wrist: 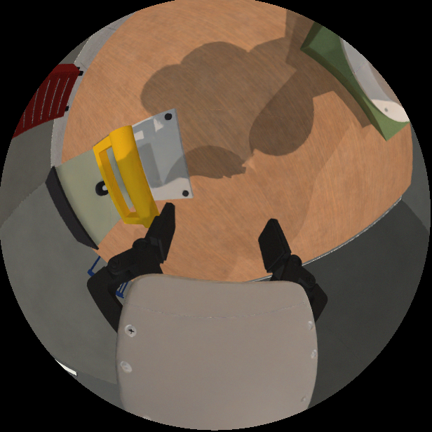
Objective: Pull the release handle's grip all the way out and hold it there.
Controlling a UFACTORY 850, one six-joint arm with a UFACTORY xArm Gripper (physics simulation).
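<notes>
The release handle's yellow grip (134, 175) is at the left of the wrist view, close in front of a pale grey-green housing (80, 192) with a black ring (102, 188). A short light rod end shows in the ring; the rest of the rod is hidden or too small to tell. A grey metal plate (175, 172) with black bolts lies beyond the grip. My gripper (221, 222) is open and empty, to the right of the grip's lower end. Its left finger is beside that lower end; whether they touch I cannot tell.
A green object (336, 62) with a whitish curved part (387, 109) stands at the upper right. A red slotted object (45, 97) is at the far left. Blue wire-like parts (94, 265) show beside the left finger's linkage. The wooden table top (350, 200) has a curved edge.
</notes>
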